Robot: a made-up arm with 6 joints.
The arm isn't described. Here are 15 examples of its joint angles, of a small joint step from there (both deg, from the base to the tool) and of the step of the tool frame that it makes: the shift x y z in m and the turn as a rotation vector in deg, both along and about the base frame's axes.
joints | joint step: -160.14 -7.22 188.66 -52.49 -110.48 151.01 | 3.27 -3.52 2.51 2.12 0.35 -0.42
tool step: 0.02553 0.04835 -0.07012 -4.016 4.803 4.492
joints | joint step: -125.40 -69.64 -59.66 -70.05 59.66 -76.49 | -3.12 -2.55 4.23 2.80 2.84 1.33
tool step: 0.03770 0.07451 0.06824 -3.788 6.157 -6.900
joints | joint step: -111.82 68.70 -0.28 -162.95 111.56 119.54 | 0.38 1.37 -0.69 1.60 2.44 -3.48
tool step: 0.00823 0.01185 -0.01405 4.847 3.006 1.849
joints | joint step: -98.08 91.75 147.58 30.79 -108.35 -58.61 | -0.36 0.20 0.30 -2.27 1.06 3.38
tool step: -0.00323 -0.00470 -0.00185 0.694 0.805 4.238
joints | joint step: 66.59 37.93 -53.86 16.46 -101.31 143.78 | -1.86 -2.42 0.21 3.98 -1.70 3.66
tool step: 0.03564 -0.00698 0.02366 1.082 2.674 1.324
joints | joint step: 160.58 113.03 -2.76 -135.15 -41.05 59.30 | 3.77 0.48 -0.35 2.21 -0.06 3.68
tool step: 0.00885 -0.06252 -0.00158 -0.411 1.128 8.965
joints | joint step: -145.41 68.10 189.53 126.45 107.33 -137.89 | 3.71 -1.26 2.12 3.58 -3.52 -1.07
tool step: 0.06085 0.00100 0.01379 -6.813 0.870 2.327
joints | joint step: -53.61 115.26 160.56 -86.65 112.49 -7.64 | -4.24 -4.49 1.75 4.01 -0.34 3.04
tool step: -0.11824 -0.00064 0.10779 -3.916 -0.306 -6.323
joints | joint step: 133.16 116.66 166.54 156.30 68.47 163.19 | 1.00 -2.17 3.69 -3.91 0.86 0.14
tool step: 0.01096 -0.07080 0.08679 2.377 4.954 4.371
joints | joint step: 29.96 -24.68 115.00 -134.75 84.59 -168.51 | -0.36 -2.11 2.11 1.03 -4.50 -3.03
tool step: -0.07446 -0.03861 -0.05028 4.544 -8.357 -1.633
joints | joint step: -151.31 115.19 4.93 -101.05 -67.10 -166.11 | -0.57 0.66 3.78 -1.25 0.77 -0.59
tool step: -0.04747 -0.01327 -0.01879 -0.202 2.657 -1.768
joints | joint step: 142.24 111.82 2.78 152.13 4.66 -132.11 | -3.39 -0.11 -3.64 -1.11 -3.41 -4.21
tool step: 0.06977 0.00984 0.01134 2.366 -2.767 -7.712
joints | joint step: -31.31 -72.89 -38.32 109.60 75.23 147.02 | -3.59 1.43 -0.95 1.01 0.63 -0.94
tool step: 0.03027 -0.02729 -0.01193 1.214 3.329 -3.783
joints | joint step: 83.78 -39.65 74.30 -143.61 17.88 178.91 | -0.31 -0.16 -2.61 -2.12 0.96 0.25
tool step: 0.00038 0.04043 0.01811 -3.289 0.091 1.617
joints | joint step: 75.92 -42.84 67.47 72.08 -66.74 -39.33 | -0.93 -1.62 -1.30 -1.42 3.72 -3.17
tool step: -0.02531 -0.02116 -0.00456 3.237 -4.362 0.749
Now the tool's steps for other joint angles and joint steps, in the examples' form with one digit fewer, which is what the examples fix.
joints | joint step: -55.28 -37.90 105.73 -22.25 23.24 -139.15 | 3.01 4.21 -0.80 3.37 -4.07 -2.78
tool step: 0.0151 -0.1058 0.1276 6.31 5.72 0.67
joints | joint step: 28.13 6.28 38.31 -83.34 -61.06 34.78 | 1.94 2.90 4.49 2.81 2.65 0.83
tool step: 0.0147 0.0403 0.0107 0.12 -2.99 -1.93
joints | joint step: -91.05 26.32 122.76 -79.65 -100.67 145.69 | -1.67 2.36 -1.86 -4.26 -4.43 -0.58
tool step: -0.0176 -0.0723 -0.0236 5.56 4.42 2.13
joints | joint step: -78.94 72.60 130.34 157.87 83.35 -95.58 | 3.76 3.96 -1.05 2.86 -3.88 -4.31
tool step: 0.1052 -0.0510 -0.0899 3.51 -2.41 -1.12
